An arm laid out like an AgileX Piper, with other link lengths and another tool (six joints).
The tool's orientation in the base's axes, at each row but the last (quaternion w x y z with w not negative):
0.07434 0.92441 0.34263 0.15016
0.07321 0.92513 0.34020 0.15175
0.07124 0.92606 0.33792 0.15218
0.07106 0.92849 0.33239 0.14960
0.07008 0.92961 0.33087 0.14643
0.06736 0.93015 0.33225 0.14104
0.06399 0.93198 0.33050 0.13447
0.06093 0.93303 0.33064 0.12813
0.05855 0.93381 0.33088 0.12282
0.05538 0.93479 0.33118 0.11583
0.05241 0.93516 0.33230 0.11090
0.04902 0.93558 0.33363 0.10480
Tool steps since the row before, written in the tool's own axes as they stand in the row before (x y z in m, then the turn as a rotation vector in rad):
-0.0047 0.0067 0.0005 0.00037 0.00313 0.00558
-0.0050 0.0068 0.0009 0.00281 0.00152 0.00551
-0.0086 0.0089 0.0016 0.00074 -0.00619 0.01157
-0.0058 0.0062 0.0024 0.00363 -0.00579 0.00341
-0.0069 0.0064 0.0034 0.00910 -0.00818 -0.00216
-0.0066 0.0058 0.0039 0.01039 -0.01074 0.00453
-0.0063 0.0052 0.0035 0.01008 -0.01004 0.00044
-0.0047 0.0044 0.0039 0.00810 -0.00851 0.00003
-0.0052 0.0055 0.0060 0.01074 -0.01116 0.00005
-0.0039 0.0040 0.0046 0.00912 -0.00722 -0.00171
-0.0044 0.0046 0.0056 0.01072 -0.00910 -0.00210
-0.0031 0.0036 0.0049 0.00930 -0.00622 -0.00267
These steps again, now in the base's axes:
0.0009 -0.0082 0.0001 0.00401 -0.00231 -0.00443
0.0008 -0.0084 -0.0004 0.00477 0.00050 -0.00419
-0.0003 -0.0124 -0.0014 0.00061 0.00486 -0.01220
0.0002 -0.0085 -0.0022 0.00032 0.00666 -0.00373
-0.0002 -0.0094 -0.0033 0.00116 0.01217 0.00224
-0.0002 -0.0088 -0.0039 0.00264 0.01475 -0.00440
-0.0006 -0.0081 -0.0036 0.00163 0.01413 -0.00041
0.0002 -0.0065 -0.0038 0.00095 0.01171 -0.00011
0.0010 -0.0077 -0.0057 0.00134 0.01543 -0.00013
0.0007 -0.0057 -0.0044 0.00206 0.01140 0.00199
0.0008 -0.0065 -0.0054 0.00203 0.01388 0.00232
0.0010 -0.0049 -0.0047 0.00260 0.01076 0.00311

